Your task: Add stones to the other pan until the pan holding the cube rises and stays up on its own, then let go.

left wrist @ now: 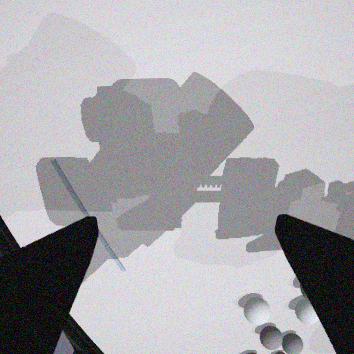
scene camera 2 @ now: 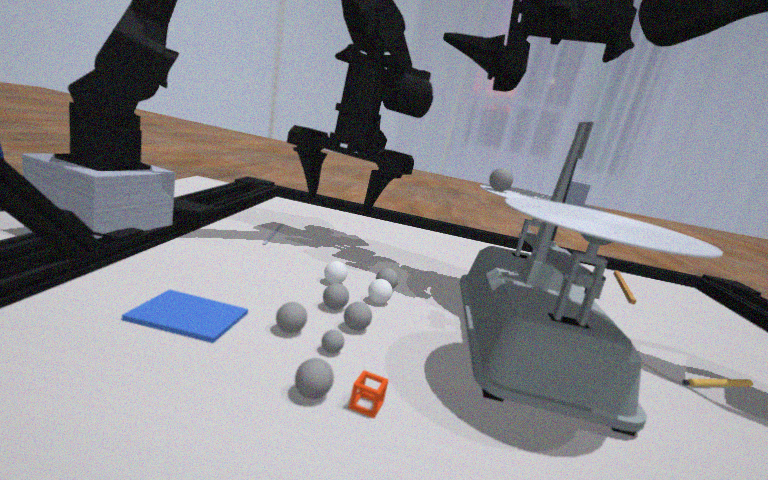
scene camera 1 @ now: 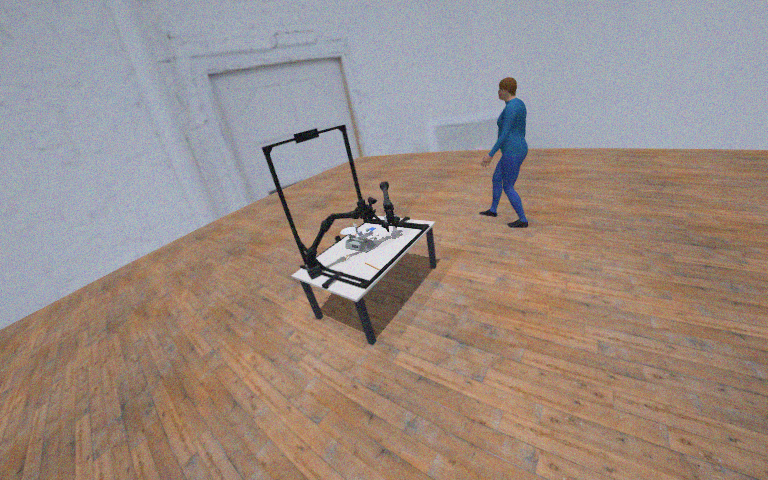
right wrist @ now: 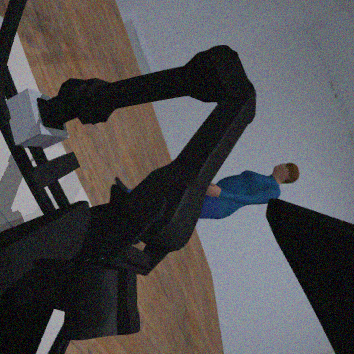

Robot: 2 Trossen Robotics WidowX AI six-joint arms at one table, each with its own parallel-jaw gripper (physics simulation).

Scene:
An orange wireframe cube shows in scene camera 2 (377,396); in the left wrist view it is out of frame, in the right wrist view it is out of frame.

